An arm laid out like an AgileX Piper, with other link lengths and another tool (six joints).
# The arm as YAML. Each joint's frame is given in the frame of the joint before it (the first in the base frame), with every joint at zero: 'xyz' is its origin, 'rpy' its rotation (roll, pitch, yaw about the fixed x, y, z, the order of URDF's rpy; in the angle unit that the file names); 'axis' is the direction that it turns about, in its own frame. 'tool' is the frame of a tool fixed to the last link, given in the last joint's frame.
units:
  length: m
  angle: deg
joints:
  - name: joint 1
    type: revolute
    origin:
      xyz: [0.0, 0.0, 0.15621]
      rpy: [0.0, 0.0, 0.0]
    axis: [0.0, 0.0, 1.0]
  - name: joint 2
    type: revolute
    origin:
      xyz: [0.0, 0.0, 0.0]
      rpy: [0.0, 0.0, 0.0]
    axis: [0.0, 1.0, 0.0]
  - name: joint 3
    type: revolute
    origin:
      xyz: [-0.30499, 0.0, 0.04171]
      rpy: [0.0, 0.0, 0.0]
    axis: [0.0, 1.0, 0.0]
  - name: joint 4
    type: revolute
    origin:
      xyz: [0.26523, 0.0, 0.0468]
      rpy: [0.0, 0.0, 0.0]
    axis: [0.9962, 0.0, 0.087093]
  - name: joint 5
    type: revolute
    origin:
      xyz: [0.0, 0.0, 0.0]
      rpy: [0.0, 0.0, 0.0]
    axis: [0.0, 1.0, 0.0]
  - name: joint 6
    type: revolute
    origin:
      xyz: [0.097, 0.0, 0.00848]
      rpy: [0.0, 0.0, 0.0]
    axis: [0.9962, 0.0, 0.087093]
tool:
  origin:
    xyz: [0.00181, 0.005, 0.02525]
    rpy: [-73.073, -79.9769, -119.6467]
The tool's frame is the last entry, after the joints.
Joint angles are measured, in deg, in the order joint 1, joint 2, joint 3, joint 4, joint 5, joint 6. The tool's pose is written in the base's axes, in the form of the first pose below.
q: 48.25 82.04 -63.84 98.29 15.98 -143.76
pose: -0.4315 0.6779 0.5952 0.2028; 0.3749 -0.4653 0.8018 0.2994; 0.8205 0.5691 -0.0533 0.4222; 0 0 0 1
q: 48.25 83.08 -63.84 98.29 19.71 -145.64
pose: -0.4665 0.7010 0.5395 0.1991; 0.3517 -0.4126 0.8403 0.3045; 0.8116 0.5817 -0.0541 0.4167; 0 0 0 1
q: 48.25 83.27 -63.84 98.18 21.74 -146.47
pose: -0.4868 0.7103 0.5084 0.1959; 0.3334 -0.3869 0.8597 0.3058; 0.8074 0.5880 -0.0485 0.4160; 0 0 0 1
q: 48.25 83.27 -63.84 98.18 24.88 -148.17
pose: -0.5234 0.7180 0.4589 0.1900; 0.2997 -0.3491 0.8879 0.3065; 0.7977 0.6022 -0.0325 0.4169; 0 0 0 1
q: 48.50 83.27 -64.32 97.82 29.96 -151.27
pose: -0.5924 0.7160 0.3693 0.1791; 0.2342 -0.2856 0.9293 0.3080; 0.7708 0.6370 0.0014 0.4207; 0 0 0 1
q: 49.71 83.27 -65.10 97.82 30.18 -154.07
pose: -0.6418 0.6878 0.3392 0.1719; 0.2132 -0.2649 0.9404 0.3121; 0.7367 0.6758 0.0234 0.4244; 0 0 0 1
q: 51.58 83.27 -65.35 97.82 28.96 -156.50
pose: -0.6787 0.6604 0.3213 0.1634; 0.2080 -0.2467 0.9465 0.3178; 0.7044 0.7092 0.0300 0.4244; 0 0 0 1
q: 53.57 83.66 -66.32 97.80 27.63 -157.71
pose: -0.7020 0.6431 0.3060 0.1558; 0.1983 -0.2361 0.9513 0.3254; 0.6840 0.7285 0.0382 0.4267; 0 0 0 1
